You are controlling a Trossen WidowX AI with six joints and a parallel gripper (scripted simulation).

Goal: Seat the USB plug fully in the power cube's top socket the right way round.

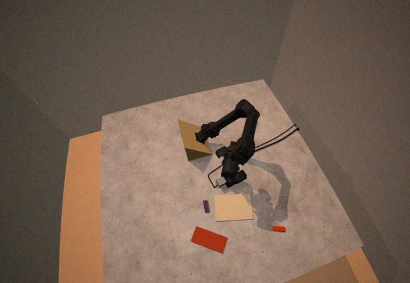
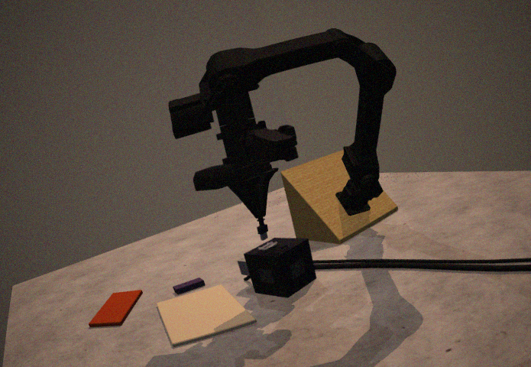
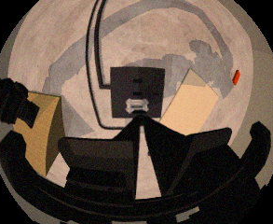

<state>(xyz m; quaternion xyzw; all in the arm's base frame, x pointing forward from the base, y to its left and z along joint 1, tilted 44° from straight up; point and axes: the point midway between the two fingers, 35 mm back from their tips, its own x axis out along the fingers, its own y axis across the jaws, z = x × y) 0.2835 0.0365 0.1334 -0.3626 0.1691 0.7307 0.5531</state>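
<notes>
Now: gripper tip 20 mm above the black USB plug. From my gripper tip the other things lie so: red plate: 290 mm ahead, 150 mm to the right, 120 mm below; purple block: 140 mm to the right, 120 mm below, 120 mm ahead; cream tile: 150 mm ahead, 120 mm below.
</notes>
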